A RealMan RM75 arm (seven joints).
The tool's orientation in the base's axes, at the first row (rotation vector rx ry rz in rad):
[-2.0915, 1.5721, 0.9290]
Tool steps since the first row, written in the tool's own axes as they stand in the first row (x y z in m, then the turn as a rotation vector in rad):
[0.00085, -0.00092, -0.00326, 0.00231, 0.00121, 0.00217]
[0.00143, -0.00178, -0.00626, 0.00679, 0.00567, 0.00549]
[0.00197, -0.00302, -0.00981, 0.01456, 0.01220, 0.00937]
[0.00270, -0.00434, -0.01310, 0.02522, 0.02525, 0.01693]
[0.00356, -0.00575, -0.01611, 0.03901, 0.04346, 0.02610]
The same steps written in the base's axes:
[0.00194, -0.00238, 0.00166, -0.00138, -0.00063, -0.00303]
[0.00370, -0.00443, 0.00333, -0.00581, -0.00308, -0.00807]
[0.00597, -0.00667, 0.00539, -0.01182, -0.00815, -0.01558]
[0.00828, -0.00887, 0.00712, -0.02456, -0.01496, -0.02708]
[0.01061, -0.01094, 0.00854, -0.04212, -0.02458, -0.04140]

